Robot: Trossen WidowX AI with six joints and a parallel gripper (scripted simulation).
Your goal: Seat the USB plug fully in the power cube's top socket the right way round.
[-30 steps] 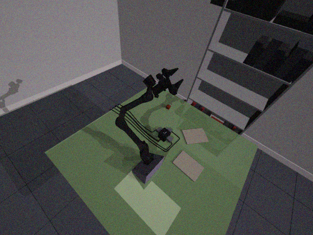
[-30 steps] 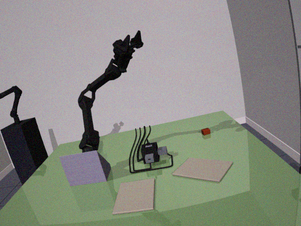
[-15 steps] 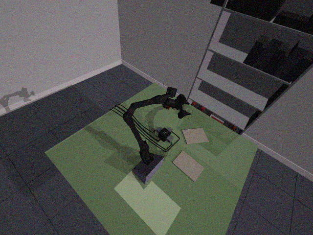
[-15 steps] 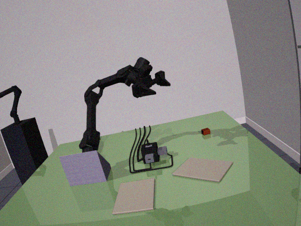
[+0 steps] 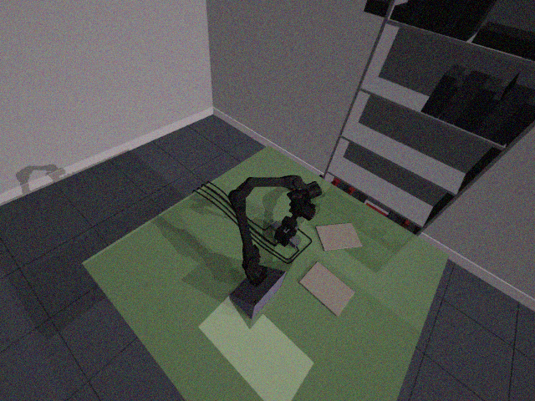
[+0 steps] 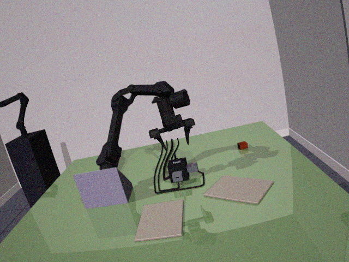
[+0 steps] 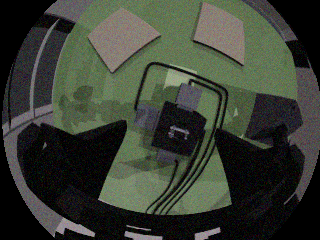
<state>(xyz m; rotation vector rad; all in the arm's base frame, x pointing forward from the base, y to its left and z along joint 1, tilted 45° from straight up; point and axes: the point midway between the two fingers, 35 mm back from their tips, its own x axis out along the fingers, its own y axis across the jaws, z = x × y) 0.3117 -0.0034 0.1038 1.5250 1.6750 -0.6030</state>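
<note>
The USB plug lies 2 cm behind my gripper tip, 2 cm to the left of it and 6 cm below it.
</note>
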